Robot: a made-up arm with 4 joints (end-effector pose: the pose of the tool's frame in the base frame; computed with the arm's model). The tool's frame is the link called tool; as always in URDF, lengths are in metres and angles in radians.
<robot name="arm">
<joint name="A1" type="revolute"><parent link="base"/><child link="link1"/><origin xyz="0.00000 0.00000 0.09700" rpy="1.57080 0.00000 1.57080"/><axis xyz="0 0 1"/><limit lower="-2.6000" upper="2.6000"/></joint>
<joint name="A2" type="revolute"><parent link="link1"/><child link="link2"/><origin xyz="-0.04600 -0.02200 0.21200" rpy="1.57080 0.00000 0.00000"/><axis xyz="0 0 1"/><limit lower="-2.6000" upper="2.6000"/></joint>
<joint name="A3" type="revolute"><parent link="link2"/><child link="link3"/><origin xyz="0.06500 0.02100 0.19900" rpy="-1.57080 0.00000 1.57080"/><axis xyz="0 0 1"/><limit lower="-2.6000" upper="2.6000"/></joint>
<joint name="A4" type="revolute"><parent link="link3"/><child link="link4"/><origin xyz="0.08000 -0.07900 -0.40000" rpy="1.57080 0.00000 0.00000"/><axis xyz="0 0 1"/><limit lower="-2.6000" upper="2.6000"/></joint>
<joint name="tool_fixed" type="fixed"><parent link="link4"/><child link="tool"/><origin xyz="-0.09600 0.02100 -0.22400" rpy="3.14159 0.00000 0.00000"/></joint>
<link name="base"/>
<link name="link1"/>
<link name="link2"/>
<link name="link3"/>
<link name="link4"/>
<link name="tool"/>
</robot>
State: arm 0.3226 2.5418 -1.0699 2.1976
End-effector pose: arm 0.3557 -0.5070 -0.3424 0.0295 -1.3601 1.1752
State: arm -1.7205 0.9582 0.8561 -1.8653
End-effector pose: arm 0.5196 -0.0552 -0.0725 -2.4503 0.7161 0.8557
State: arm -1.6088 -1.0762 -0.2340 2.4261
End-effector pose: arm -0.1767 -0.1264 -0.2774 -1.5746 -1.1388 -1.0246
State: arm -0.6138 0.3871 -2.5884 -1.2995
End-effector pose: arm 0.3818 0.0088 -0.3784 1.5098 1.5972 -0.1942
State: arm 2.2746 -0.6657 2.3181 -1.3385
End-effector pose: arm -0.1235 0.0983 0.3862 0.1762 -1.7215 -1.6546
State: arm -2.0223 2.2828 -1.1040 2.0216
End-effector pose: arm 0.5078 0.0220 0.7101 -1.2154 0.9188 2.2995
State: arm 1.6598 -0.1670 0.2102 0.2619
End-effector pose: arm 0.1073 0.0460 0.5153 1.6967 -0.0780 -0.2438
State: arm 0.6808 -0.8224 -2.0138 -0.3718
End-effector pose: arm 0.0151 0.4455 0.0956 -0.0742 1.6500 1.3623
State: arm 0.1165 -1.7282 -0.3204 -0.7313
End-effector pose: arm -0.1823 -0.0087 0.0049 -0.1485 0.2237 2.4457
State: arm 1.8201 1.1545 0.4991 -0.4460
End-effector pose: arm 0.5634 0.0502 0.2748 1.3574 0.3564 -0.7627
